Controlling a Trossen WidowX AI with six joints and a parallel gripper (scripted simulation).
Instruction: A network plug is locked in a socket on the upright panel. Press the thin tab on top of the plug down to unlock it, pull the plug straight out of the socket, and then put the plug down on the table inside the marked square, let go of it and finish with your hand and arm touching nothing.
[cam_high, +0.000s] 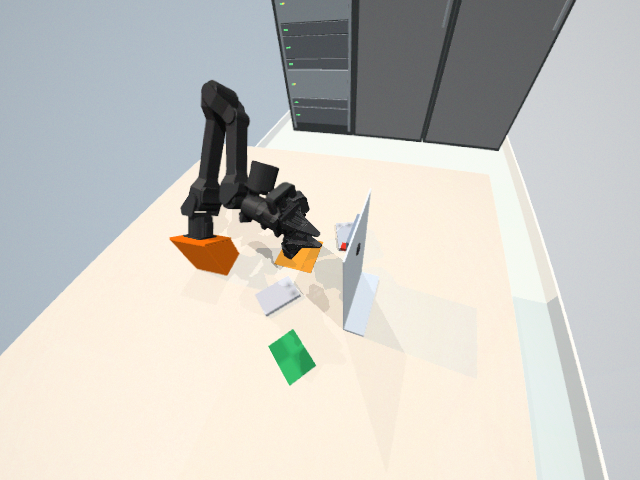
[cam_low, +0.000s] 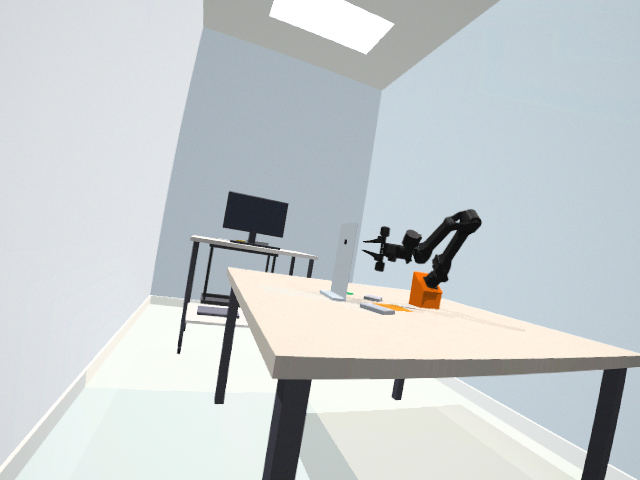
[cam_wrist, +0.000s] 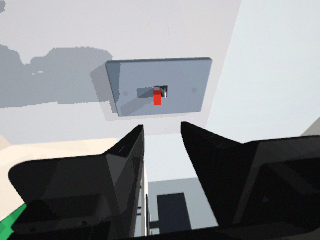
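Now: the network plug 6 cm ahead of my gripper tip. Also, from my gripper tip: upright panel 9 cm below, 8 cm ahead; then green square 23 cm below, 18 cm to the right, 3 cm behind; then orange marked square 23 cm below, 12 cm behind, 10 cm to the left.
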